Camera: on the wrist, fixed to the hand. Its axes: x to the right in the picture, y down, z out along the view.
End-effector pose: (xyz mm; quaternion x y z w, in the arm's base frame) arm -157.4 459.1 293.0 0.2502 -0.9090 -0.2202 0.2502
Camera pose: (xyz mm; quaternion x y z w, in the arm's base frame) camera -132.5 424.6 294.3 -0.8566 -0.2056 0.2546 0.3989
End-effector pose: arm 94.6 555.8 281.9 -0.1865 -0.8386 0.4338 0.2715
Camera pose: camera 106.1 552.7 322.8 0.9172 -0.2037 -0.2075 0.2723
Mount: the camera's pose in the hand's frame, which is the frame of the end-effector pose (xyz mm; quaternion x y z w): 1.3 -34.7 -24.6 -0.0374 0.1862 0.9817 0.0163
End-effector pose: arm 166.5 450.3 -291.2 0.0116 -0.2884 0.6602 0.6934
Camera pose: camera 207.9 456.8 -298.5 0.4318 -0.0883 -0.6828 0.5827
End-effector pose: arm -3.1 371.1 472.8 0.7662 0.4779 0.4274 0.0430
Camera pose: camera -44.1 382.4 472.7 -0.4004 0.7524 -0.2097 0.4792
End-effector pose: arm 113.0 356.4 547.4 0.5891 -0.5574 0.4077 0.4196
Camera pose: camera 147.4 380.3 555.0 0.6292 0.5245 -0.5074 0.2676
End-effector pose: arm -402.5 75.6 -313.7 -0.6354 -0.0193 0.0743 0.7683
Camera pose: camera -395.1 45.5 -284.5 0.0719 -0.7637 -0.6364 0.0806
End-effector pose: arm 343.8 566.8 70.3 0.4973 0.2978 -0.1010 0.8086
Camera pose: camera 319.5 571.4 35.7 0.2890 -0.3290 0.8958 0.0755
